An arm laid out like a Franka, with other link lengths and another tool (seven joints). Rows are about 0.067 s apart.
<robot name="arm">
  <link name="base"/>
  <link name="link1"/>
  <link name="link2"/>
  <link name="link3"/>
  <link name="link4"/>
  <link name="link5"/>
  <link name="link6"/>
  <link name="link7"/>
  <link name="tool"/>
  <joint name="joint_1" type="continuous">
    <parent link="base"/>
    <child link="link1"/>
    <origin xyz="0 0 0.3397" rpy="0 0 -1.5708"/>
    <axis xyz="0 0 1"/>
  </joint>
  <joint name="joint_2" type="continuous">
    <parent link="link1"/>
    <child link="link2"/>
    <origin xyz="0 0 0" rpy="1.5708 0 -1.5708"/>
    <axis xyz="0 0 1"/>
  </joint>
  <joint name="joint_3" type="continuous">
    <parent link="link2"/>
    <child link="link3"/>
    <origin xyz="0 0.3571 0" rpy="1.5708 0 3.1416"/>
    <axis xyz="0 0 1"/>
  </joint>
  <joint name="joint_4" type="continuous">
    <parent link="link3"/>
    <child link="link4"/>
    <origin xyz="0.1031 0 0" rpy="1.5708 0 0"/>
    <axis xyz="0 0 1"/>
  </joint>
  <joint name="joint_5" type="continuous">
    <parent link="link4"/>
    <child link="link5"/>
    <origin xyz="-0.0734 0.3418 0" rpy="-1.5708 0 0"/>
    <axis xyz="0 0 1"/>
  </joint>
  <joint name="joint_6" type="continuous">
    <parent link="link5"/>
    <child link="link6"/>
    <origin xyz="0 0 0" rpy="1.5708 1.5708 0"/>
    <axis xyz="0 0 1"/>
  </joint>
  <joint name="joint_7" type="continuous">
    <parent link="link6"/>
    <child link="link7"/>
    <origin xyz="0 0.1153 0" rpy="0 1.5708 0"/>
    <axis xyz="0 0 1"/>
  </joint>
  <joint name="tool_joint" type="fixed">
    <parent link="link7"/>
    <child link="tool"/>
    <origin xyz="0.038 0.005 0.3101" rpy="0.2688 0 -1.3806"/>
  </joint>
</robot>
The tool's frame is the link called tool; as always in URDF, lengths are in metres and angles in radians. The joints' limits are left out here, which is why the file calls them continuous.
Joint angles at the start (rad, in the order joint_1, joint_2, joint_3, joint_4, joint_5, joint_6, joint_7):
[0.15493, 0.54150, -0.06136, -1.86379, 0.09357, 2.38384, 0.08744]
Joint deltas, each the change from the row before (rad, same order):
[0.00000, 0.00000, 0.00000, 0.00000, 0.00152, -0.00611, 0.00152]
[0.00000, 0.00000, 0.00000, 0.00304, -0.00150, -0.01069, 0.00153]
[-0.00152, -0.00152, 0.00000, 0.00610, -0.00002, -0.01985, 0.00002]
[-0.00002, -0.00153, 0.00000, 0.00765, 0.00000, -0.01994, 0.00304]
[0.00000, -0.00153, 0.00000, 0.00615, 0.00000, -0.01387, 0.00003]
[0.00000, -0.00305, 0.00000, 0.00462, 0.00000, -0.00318, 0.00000]
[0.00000, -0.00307, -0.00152, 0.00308, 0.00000, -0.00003, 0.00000]
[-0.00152, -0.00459, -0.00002, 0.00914, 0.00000, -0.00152, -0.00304]
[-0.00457, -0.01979, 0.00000, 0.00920, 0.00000, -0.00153, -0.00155]
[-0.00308, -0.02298, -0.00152, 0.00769, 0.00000, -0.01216, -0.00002]
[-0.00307, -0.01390, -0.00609, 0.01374, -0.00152, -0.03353, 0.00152]
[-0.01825, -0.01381, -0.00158, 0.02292, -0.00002, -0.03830, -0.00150]
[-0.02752, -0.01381, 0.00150, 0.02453, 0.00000, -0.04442, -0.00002]
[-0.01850, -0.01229, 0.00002, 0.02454, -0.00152, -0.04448, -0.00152]
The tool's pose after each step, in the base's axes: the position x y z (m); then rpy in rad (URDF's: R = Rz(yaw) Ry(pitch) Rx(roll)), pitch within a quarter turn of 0, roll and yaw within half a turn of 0. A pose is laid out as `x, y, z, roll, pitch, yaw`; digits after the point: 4 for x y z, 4 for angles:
0.6670, 0.1095, 0.0771, -2.8965, -0.0346, 2.8952
0.6652, 0.1095, 0.0771, -2.8936, -0.0418, 2.8951
0.6626, 0.1088, 0.0783, -2.8908, -0.0537, 2.8943
0.6607, 0.1092, 0.0802, -2.8883, -0.0643, 2.8920
0.6598, 0.1095, 0.0823, -2.8871, -0.0704, 2.8925
0.6619, 0.1099, 0.0858, -2.8890, -0.0663, 2.8929
0.6644, 0.1092, 0.0891, -2.8906, -0.0604, 2.8918
0.6696, 0.1089, 0.0957, -2.8952, -0.0489, 2.8939
0.6787, 0.1071, 0.1129, -2.9056, -0.0235, 2.8916
0.6841, 0.1050, 0.1305, -2.9131, -0.0064, 2.8880
0.6839, 0.0994, 0.1419, -2.9101, -0.0115, 2.8807
0.6870, 0.0873, 0.1568, -2.9119, -0.0136, 2.8648
0.6887, 0.0709, 0.1718, -2.9136, -0.0206, 2.8414
0.6887, 0.0592, 0.1859, -2.9129, -0.0284, 2.8280

